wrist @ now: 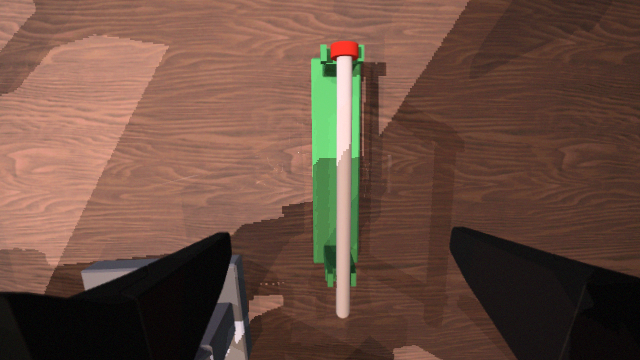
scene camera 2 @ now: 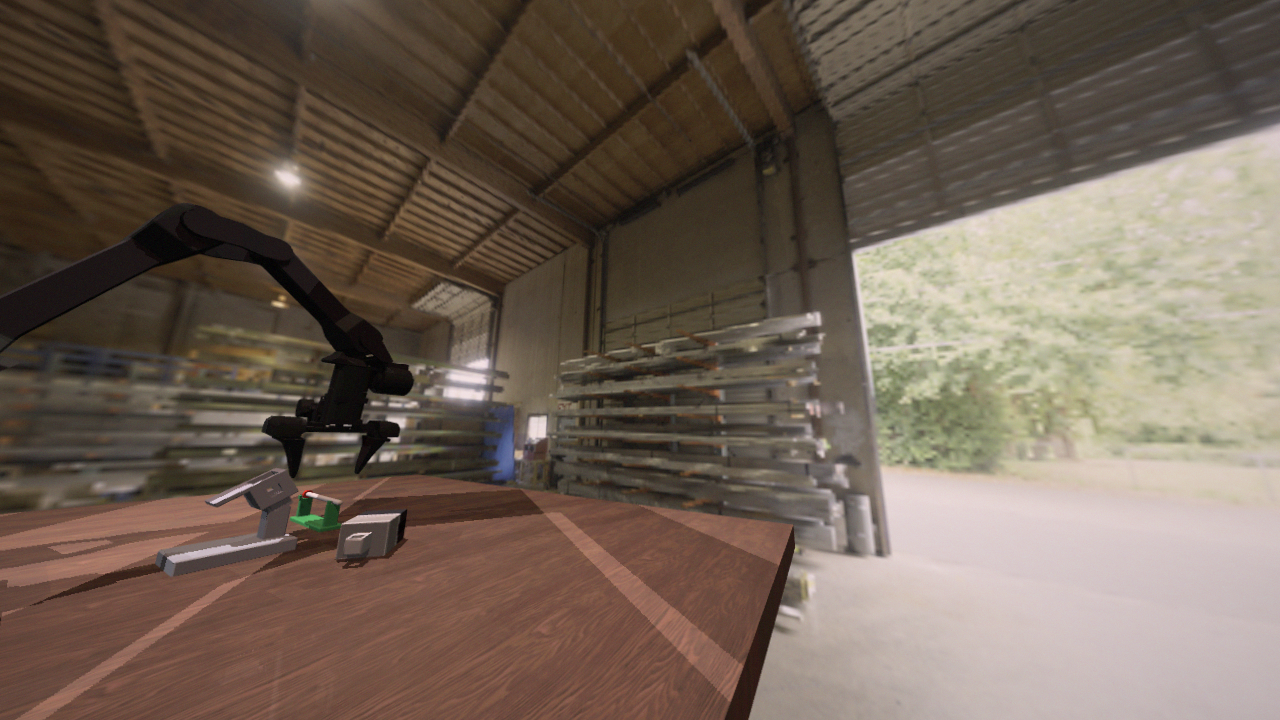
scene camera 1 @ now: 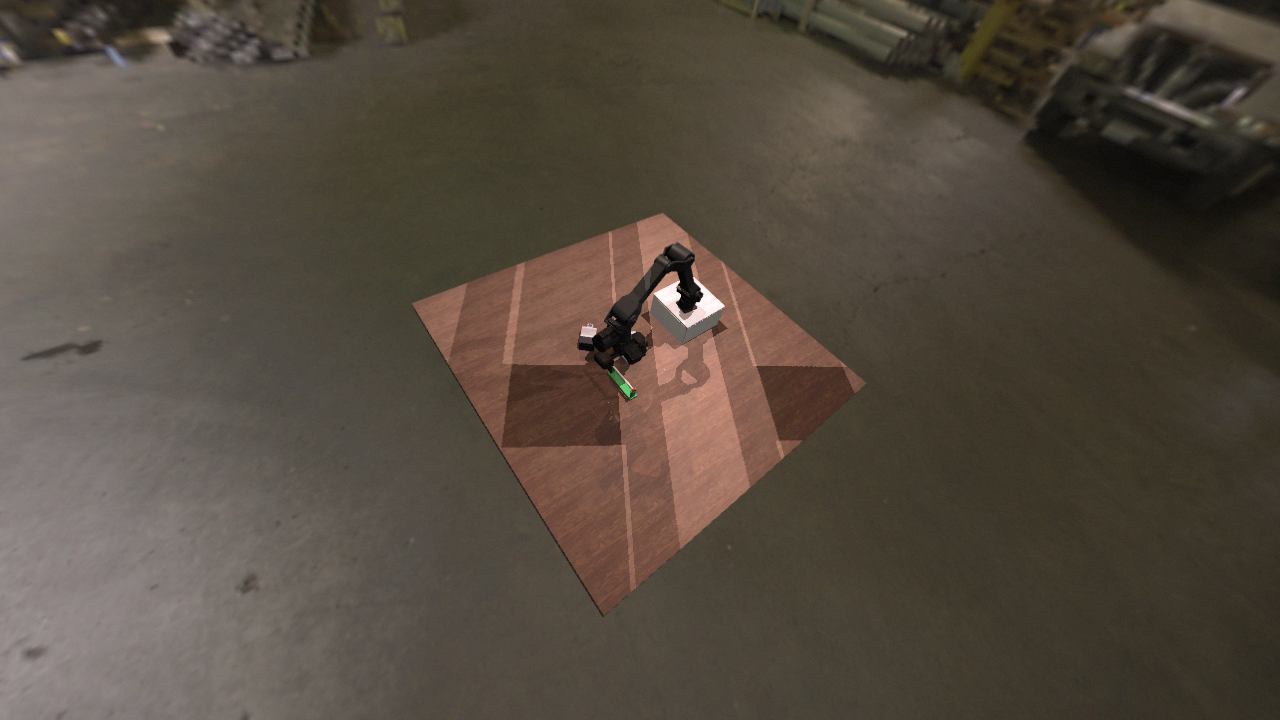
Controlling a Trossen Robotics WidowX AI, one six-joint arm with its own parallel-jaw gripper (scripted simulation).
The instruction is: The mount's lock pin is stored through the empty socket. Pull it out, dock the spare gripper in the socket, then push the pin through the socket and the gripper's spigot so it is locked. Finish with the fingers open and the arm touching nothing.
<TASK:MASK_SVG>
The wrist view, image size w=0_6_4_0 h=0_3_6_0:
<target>my gripper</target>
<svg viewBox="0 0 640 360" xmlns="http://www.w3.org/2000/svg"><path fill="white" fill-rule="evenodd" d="M230 234L228 232L212 234L147 266L145 265L138 270L133 270L117 279L110 280L68 298L20 291L0 292L0 360L194 360L225 282L232 257ZM452 228L449 242L450 252L467 284L507 342L517 360L640 360L639 277L551 254L544 250L538 250L511 240L504 240L464 226Z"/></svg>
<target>lock pin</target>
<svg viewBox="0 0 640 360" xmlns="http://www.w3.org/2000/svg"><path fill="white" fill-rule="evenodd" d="M351 41L336 42L331 45L331 59L337 61L336 313L340 318L346 318L350 313L353 61L359 58L359 45Z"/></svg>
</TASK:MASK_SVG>
